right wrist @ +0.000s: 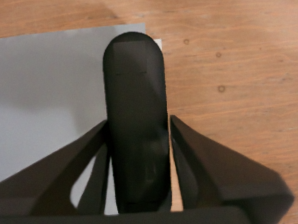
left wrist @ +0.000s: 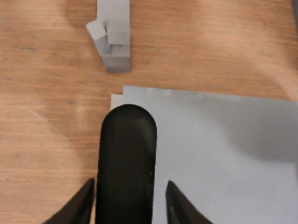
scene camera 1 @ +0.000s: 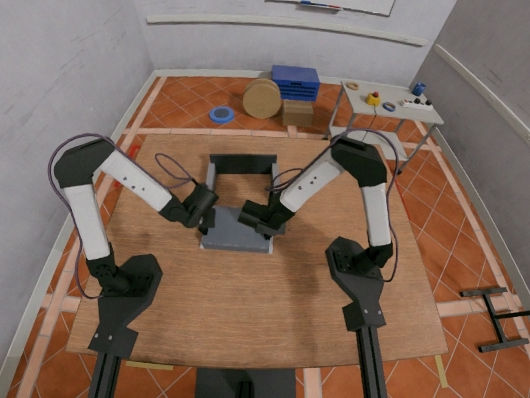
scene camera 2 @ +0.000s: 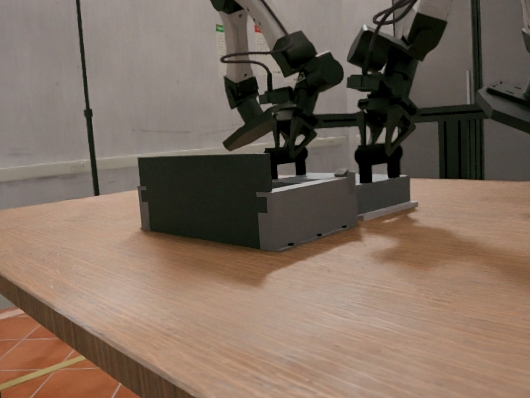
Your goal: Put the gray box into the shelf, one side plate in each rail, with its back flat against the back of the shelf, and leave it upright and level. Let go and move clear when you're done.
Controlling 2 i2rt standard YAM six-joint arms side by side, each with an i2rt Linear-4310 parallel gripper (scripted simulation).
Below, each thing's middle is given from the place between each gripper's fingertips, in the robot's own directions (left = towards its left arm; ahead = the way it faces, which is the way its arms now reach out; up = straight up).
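Dark back panel (scene camera 2: 223, 181): 290 mm ahead of my left hand, 160 mm to the right of it and 20 mm below it. Measured from the same left hand, the gray box (scene camera 2: 377, 194) is 20 mm behind, 60 mm below and 110 mm to the right of it.
Relative to my right hand, the dark back panel is 330 mm ahead, 80 mm to the left and 20 mm below. The gray box is 120 mm to the left of my right hand, 50 mm below it and 20 mm ahead of it.
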